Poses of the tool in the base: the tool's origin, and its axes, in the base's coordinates. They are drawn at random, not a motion.
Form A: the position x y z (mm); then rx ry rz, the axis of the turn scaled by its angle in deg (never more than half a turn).
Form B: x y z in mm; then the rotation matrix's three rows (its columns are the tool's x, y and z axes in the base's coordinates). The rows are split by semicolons. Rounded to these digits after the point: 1 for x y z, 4 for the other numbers.
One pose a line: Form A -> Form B
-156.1 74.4 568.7 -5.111 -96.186 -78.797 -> -156.1 74.4 568.7; -0.5630 0.5719 -0.5967; -0.4725 0.3697 0.8001; 0.6781 0.7323 0.0621
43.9 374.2 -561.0 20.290 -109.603 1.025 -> 43.9 374.2 -561.0; -0.3208 -0.2530 -0.9127; -0.2359 0.9546 -0.1817; 0.9173 0.1570 -0.3659
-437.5 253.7 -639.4 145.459 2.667 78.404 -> -437.5 253.7 -639.4; 0.5568 -0.0927 0.8255; 0.1486 -0.9666 -0.2088; 0.8173 0.2389 -0.5244
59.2 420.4 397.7 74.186 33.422 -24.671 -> 59.2 420.4 397.7; 0.7820 0.6023 0.1604; 0.0242 0.2278 -0.9734; -0.6228 0.7651 0.1636
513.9 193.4 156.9 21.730 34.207 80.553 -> 513.9 193.4 156.9; 0.0552 -0.8016 0.5953; 0.9850 0.1413 0.0989; -0.1634 0.5809 0.7974
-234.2 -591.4 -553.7 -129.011 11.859 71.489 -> -234.2 -591.4 -553.7; 0.5568 -0.3853 -0.7358; 0.1271 -0.8359 0.5340; -0.8208 -0.3909 -0.4165
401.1 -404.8 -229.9 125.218 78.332 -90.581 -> 401.1 -404.8 -229.9; 0.0479 0.7125 -0.7000; 0.5899 -0.5857 -0.5558; -0.8061 -0.3863 -0.4484
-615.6 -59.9 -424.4 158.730 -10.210 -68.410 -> -615.6 -59.9 -424.4; 0.6820 -0.0606 -0.7289; -0.1549 -0.9859 -0.0630; -0.7148 0.1558 -0.6818
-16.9 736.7 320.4 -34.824 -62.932 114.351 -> -16.9 736.7 320.4; -0.5947 -0.3925 -0.7016; 0.8027 -0.3375 -0.4916; -0.0439 -0.8556 0.5158
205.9 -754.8 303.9 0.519 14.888 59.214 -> 205.9 -754.8 303.9; 0.4839 -0.8476 0.2176; 0.8497 0.5146 0.1146; -0.2091 0.1295 0.9693
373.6 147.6 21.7 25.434 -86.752 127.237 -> 373.6 147.6 21.7; -0.8633 -0.5038 0.0289; 0.1571 -0.3228 -0.9333; 0.4796 -0.8012 0.3579
